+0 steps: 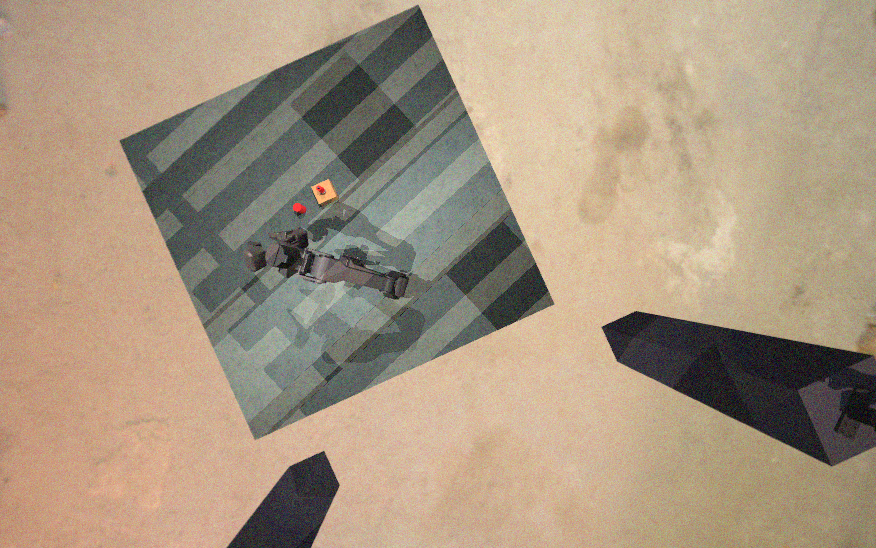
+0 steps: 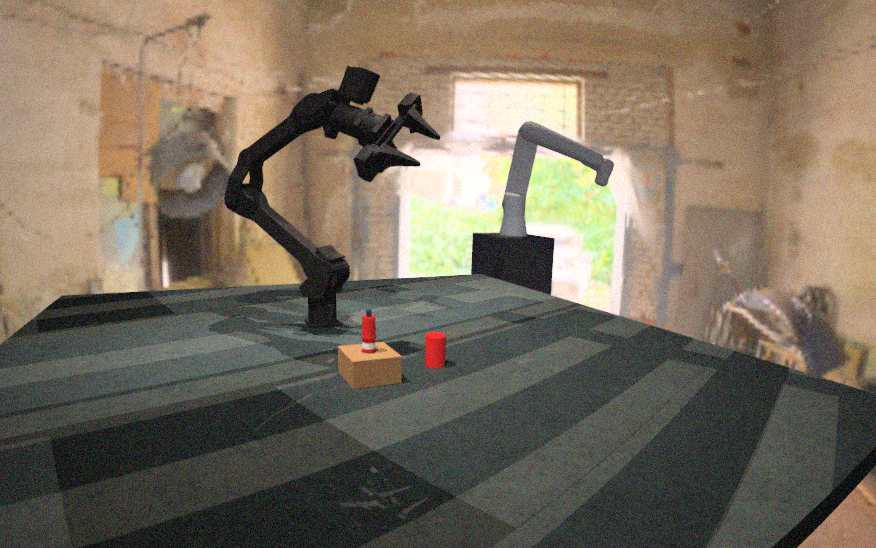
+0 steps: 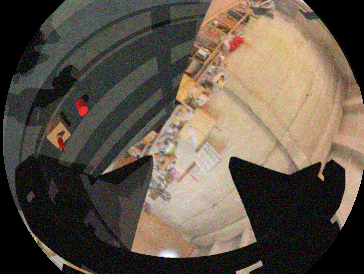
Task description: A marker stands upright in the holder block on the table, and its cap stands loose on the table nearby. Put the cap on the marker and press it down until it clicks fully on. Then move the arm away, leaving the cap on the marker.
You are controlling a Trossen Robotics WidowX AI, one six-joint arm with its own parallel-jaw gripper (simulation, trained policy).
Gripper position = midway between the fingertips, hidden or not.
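My gripper [image 2: 430, 150] appears also in image 1 [image 1: 258, 239] and image 3 [image 3: 192, 162]. A holder block [image 2: 378, 372] is visible.
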